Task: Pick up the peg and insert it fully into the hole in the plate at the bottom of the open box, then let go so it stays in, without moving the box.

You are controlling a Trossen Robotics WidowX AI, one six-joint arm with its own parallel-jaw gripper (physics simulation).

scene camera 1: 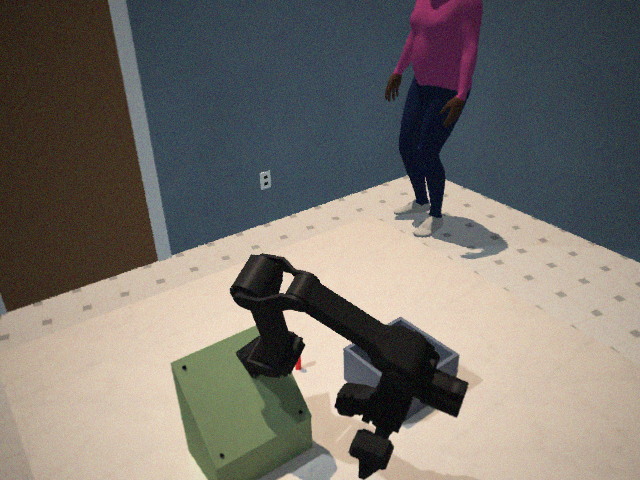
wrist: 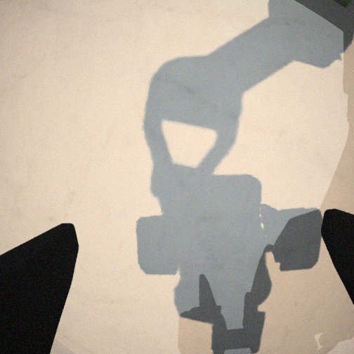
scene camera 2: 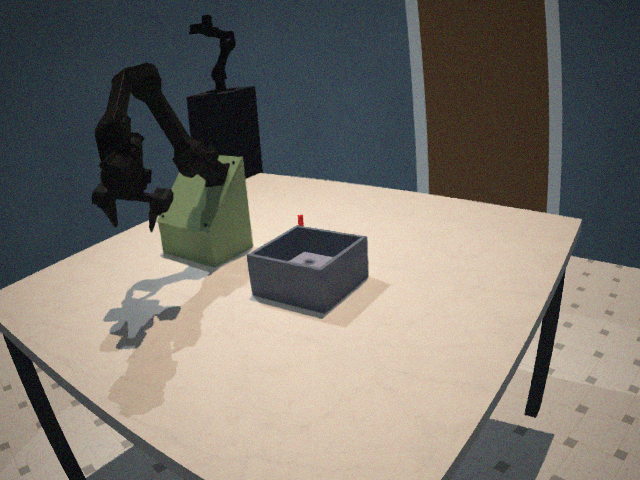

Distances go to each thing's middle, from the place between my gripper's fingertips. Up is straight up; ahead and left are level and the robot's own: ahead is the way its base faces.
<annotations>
Right now my hand is 330 mm short of the grey box [scene camera 1: 358,368], 200 mm to the right of it and 130 mm above it.
</annotations>
